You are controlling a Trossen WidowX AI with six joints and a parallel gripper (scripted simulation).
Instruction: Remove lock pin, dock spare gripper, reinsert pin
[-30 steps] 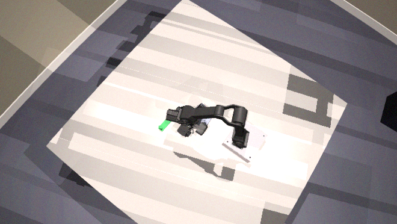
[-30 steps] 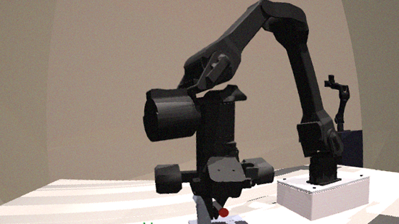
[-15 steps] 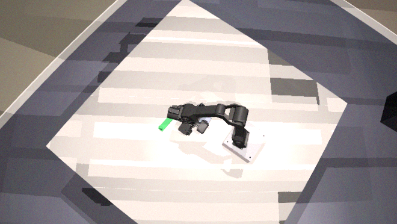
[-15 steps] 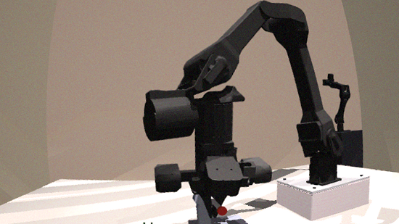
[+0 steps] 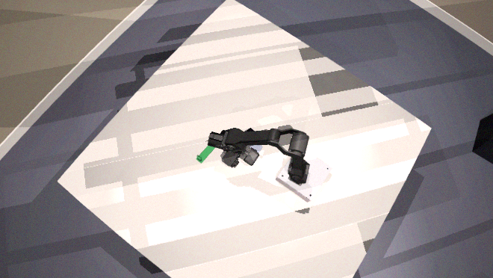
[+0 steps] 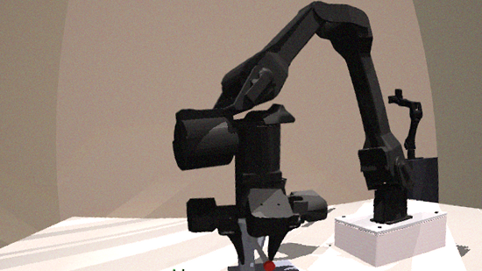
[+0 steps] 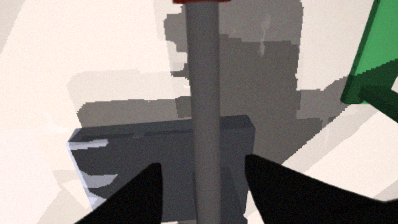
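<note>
The grey mount lies 4 cm to the right of my gripper tip and 2 cm behind it. From my gripper tip the other things lie so: green stand: 12 cm ahead, 6 cm to the left, 2 cm below; spare gripper: 8 cm above, 4 cm to the right, 2 cm behind.
</note>
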